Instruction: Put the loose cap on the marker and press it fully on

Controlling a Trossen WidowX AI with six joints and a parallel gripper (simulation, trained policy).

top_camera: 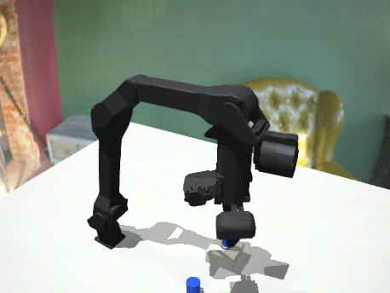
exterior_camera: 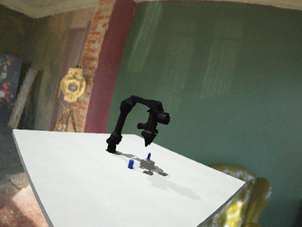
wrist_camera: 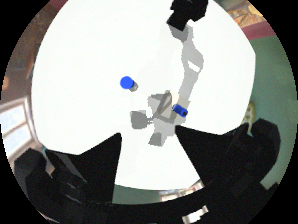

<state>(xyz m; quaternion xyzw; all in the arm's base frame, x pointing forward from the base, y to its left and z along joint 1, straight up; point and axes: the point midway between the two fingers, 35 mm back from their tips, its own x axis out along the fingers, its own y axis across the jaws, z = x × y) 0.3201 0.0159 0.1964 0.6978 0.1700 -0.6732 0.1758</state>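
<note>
My gripper tip is now 40 mm past the blue cap, 60 mm to the left of it and 140 mm above it. From my gripper tip the other things lie so: pale holder block (30 mm behind, 80 mm to the left, 140 mm below).
</note>
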